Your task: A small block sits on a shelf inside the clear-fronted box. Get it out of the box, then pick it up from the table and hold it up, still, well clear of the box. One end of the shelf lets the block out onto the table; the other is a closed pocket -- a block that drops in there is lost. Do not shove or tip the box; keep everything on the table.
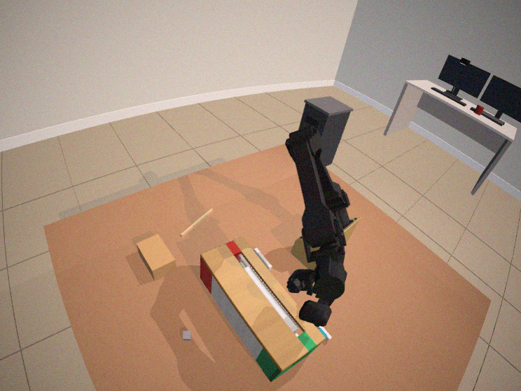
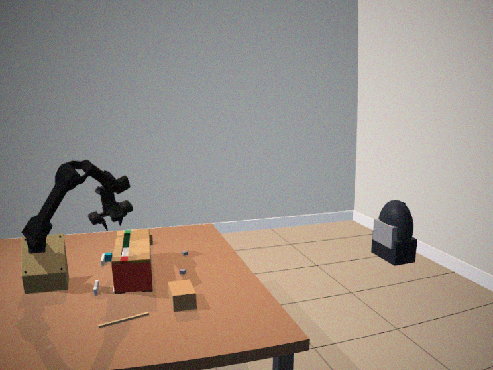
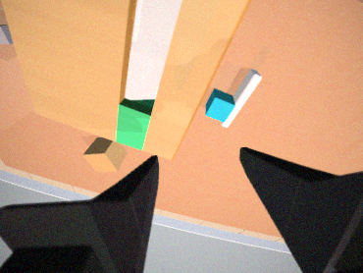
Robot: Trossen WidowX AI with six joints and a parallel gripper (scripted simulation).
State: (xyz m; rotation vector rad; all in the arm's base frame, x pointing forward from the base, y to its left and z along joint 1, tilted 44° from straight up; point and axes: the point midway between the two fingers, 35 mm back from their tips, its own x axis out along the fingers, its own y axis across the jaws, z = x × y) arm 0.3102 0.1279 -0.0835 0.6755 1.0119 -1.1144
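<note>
Now: the cyan block 30 mm behind my gripper tip, 30 mm to the left of it and 140 mm below it. Round my gripper tip: tan block: 200 mm ahead, 480 mm to the right, 130 mm below; then thin wooden stick: 20 mm behind, 550 mm to the right, 150 mm below; then box: 30 mm ahead, 150 mm to the right, 90 mm below.
</note>
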